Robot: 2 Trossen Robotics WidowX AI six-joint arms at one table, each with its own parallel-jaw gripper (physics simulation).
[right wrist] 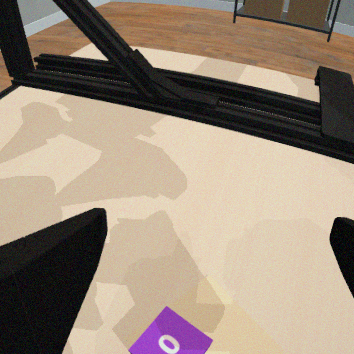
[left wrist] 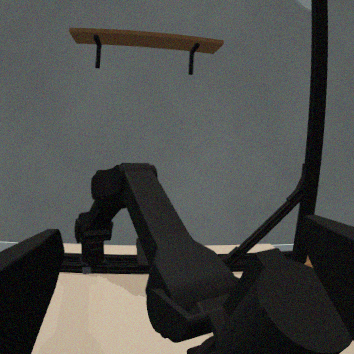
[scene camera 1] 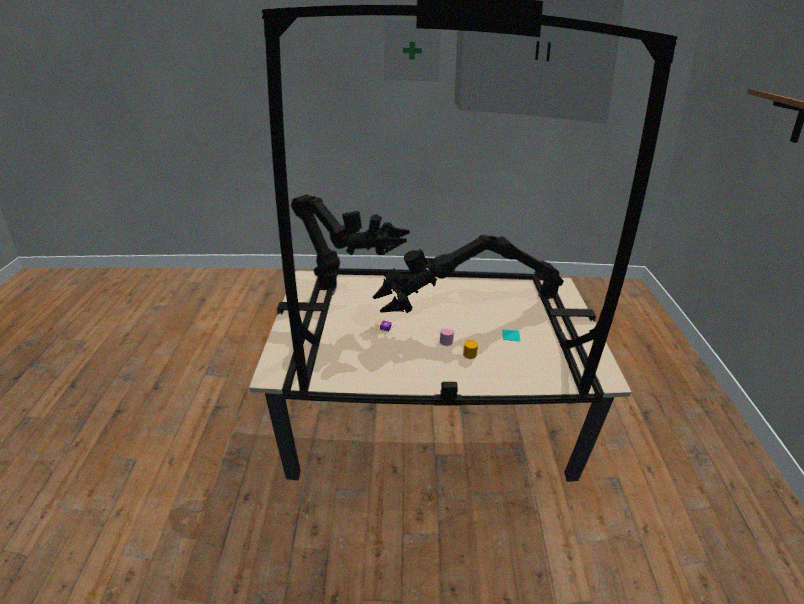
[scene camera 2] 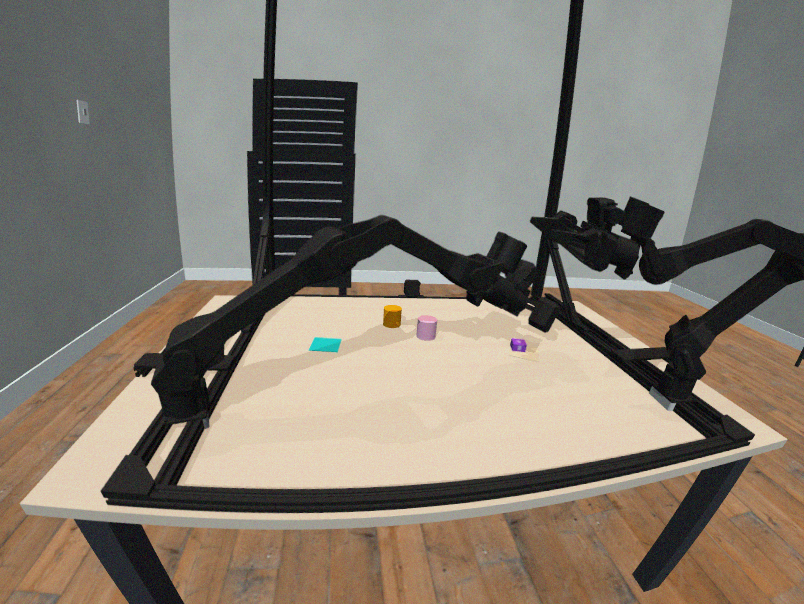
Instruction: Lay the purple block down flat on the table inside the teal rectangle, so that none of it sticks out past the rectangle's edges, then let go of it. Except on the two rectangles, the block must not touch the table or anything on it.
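Places are measured from the left arm's base along level axes (x ahead, y left, z up), in millimetres.
Pixels of known places: left gripper, fingertip midpoint: (left wrist: 183, 235) (scene camera 1: 408, 235) (scene camera 2: 540, 225); right gripper, fingertip midpoint: (right wrist: 222, 225) (scene camera 1: 376, 304); left arm's base at its link origin: (scene camera 1: 327, 286) (scene camera 2: 673, 393); right arm's base at its link origin: (left wrist: 92, 260) (scene camera 1: 549, 294) (scene camera 2: 186, 409).
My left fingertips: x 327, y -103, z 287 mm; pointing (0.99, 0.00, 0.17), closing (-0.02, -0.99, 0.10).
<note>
Ahead of a thing's pixels: the offset from my left fingertips to its top centre. "spot": to the spot under its first point.
The purple block {287 mm down, 60 mm back, 123 mm right} (scene camera 1: 386, 325) (scene camera 2: 518, 345) sits on a pale yellow rectangle {spot: 305 mm down, 65 mm back, 84 mm right} (scene camera 2: 525, 356) (right wrist: 245, 327). In the right wrist view the block (right wrist: 157, 330) is partly cut off at the bottom edge, with a white 0 on top. The teal rectangle {spot: 305 mm down, 388 mm ahead, 112 mm right} (scene camera 1: 511, 335) (scene camera 2: 324, 344) lies bare, to the right in scene camera 1 and to the left in scene camera 2. My right gripper (scene camera 1: 378, 303) (scene camera 2: 544, 314) (right wrist: 222, 225) is open and empty, above the table near the block. My left gripper (scene camera 1: 406, 236) (scene camera 2: 537, 224) is open and empty, high over the table.
A pink cylinder {260 mm down, 156 mm ahead, 176 mm right} (scene camera 1: 446, 336) (scene camera 2: 426, 328) and an orange cylinder {261 mm down, 237 mm ahead, 238 mm right} (scene camera 1: 470, 349) (scene camera 2: 391, 316) stand between the block and the teal rectangle. Black frame rails (scene camera 1: 376, 397) (scene camera 2: 389, 497) edge the table. In the left wrist view, the right arm (left wrist: 160, 220) stretches across in front of the left gripper.
</note>
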